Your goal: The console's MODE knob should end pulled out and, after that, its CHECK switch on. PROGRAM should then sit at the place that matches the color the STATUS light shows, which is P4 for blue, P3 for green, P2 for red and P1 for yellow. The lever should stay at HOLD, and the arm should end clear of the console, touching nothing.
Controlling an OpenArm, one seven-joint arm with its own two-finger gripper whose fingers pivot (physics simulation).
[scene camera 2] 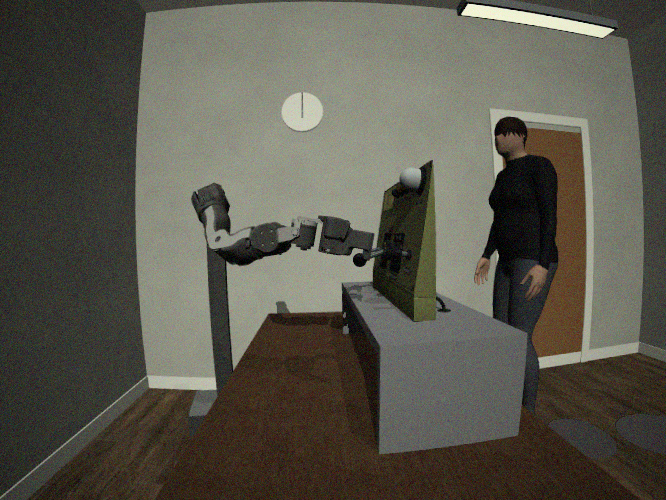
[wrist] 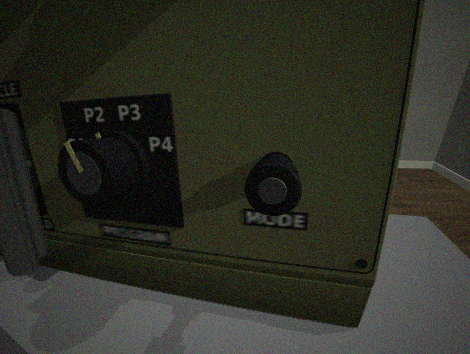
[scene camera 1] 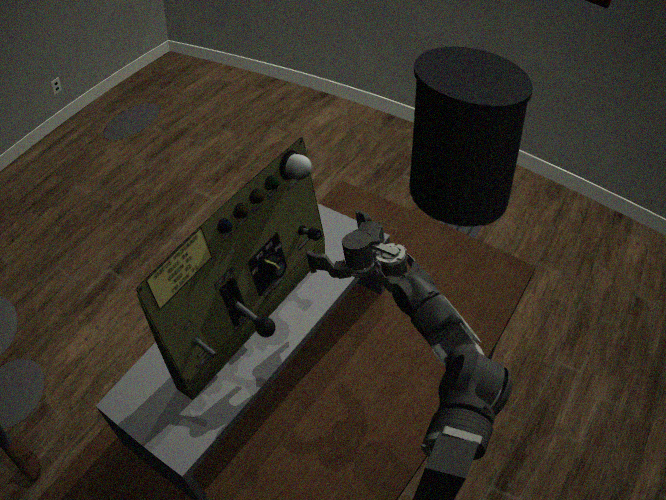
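Observation:
The green console (scene camera 1: 193,322) (scene camera 2: 424,279) (wrist: 300,75) stands tilted. Its MODE knob (scene camera 1: 313,233) (wrist: 273,187) stands out from the panel; I cannot tell whether it is pulled. The PROGRAM knob (scene camera 1: 274,266) (wrist: 87,175) has its yellow mark toward P2. The lever's black ball (scene camera 1: 264,326) (scene camera 2: 360,259) sticks out, its shaft low in the slot. A metal toggle (scene camera 1: 204,346) is at the lower left, its label unreadable. A dome light (scene camera 1: 297,166) (scene camera 2: 410,177) looks whitish. My gripper (scene camera 1: 336,239) is open and empty, in front of the MODE knob; one finger shows at the wrist view's left edge.
The console stands on a grey bench (scene camera 1: 129,400) (scene camera 2: 451,387). Several dark small lamps and a yellow placard (scene camera 1: 180,267) are on its upper panel. A black barrel (scene camera 1: 465,145) stands behind the bench's right end. A person (scene camera 2: 524,209) stands behind the console.

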